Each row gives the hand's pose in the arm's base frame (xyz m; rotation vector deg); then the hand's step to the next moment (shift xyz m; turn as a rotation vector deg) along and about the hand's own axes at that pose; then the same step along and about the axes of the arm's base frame.
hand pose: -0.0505 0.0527 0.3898 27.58 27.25 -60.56
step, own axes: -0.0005 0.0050 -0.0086 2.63 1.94 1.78
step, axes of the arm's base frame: 0.0031 0.0074 -0.0059 3.08 -2.09 0.17
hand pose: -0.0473 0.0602 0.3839 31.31 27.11 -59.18
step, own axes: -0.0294 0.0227 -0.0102 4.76 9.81 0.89
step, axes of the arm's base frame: 0.0063 0.0352 0.0144 10.94 0.22 -0.24
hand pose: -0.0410 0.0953 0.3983 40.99 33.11 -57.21
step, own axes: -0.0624 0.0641 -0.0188 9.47 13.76 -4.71
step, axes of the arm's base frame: 0.0285 0.0709 0.0502 15.88 3.33 -6.15
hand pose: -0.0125 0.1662 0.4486 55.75 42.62 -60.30
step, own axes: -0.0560 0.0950 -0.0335 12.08 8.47 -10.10
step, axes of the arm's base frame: 0.0689 0.0678 0.0628 11.51 6.38 -12.10
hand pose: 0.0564 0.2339 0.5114 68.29 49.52 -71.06
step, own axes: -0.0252 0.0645 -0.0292 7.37 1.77 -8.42
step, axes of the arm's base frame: 0.0622 0.0293 0.0303 3.96 6.34 -8.51
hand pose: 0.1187 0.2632 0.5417 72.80 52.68 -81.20
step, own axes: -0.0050 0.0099 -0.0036 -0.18 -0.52 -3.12
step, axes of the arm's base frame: 0.0103 0.0021 0.0050 0.23 3.14 -0.38
